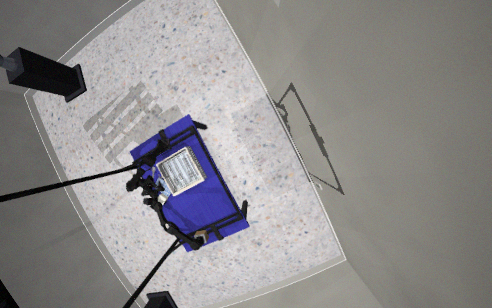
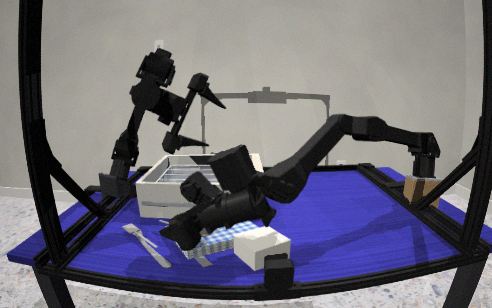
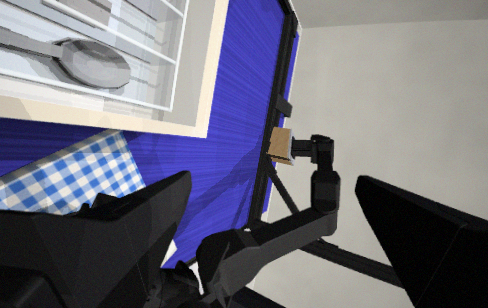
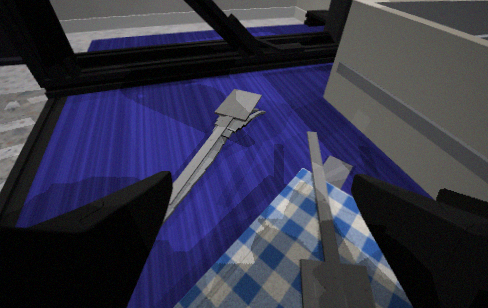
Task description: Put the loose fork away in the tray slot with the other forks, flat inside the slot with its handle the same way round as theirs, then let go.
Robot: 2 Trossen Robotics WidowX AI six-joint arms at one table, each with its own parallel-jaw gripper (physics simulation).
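Note:
The cutlery tray (image 1: 190, 188) (image 2: 165, 200) (image 3: 212, 70) (image 4: 380, 90) is a pale box with divided slots. A spoon (image 3: 95, 62) lies in a slot; its forks cannot be made out. Two crossed grey utensils (image 2: 150, 247) (image 4: 200, 160) lie left of a blue-checked cloth (image 2: 215, 242) (image 3: 75, 175) (image 4: 280, 255). Another grey utensil (image 4: 322, 210) lies over the cloth. Which is the loose fork I cannot tell; tines are unclear. My left gripper (image 2: 216, 126) (image 3: 273, 181) is open, empty, above the tray. My right gripper (image 4: 263, 181) is open, empty, low over the cloth.
A white box (image 2: 262, 247) stands at the cloth's right end. A grey piece (image 4: 337, 170) shows by the cloth's far corner. My right arm stretches across the blue table (image 2: 340, 220) from a brown block (image 2: 422, 189) (image 3: 281, 142). Black frame rails border the table.

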